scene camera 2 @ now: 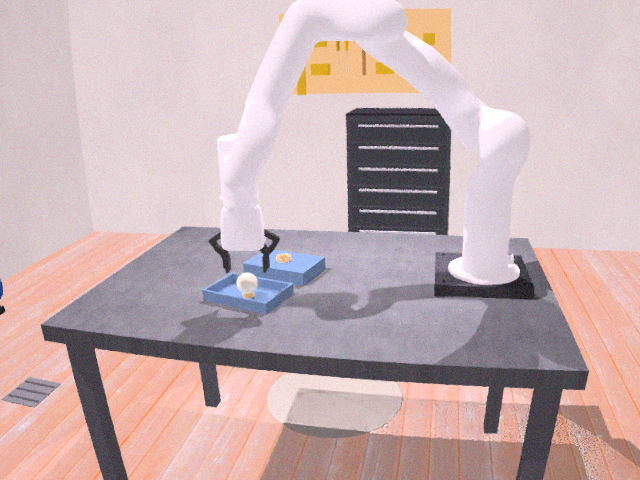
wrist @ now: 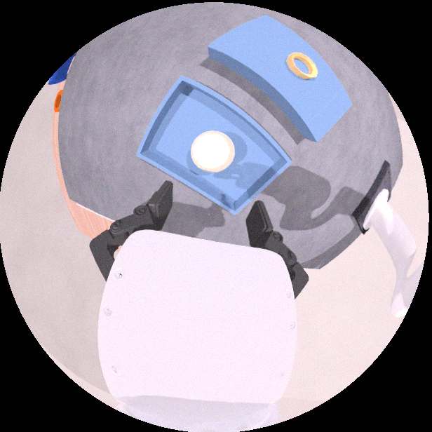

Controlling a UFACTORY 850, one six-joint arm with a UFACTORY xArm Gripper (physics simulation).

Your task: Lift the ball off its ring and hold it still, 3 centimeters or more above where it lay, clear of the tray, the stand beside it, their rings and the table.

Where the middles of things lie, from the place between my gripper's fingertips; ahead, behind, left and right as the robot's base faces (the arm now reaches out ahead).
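The cream ball (wrist: 212, 151) is 50 mm below my hand, 40 mm to the right of it and 10 mm ahead of it. Also measured from my hand: blue stand (scene camera 2: 299, 269), 60 mm below, 60 mm behind and 210 mm to the right; blue tray (scene camera 2: 269, 294), 70 mm below, 10 mm ahead and 40 mm to the right. Going by their middles, the blue stand is the farthest from my hand of the things named here.
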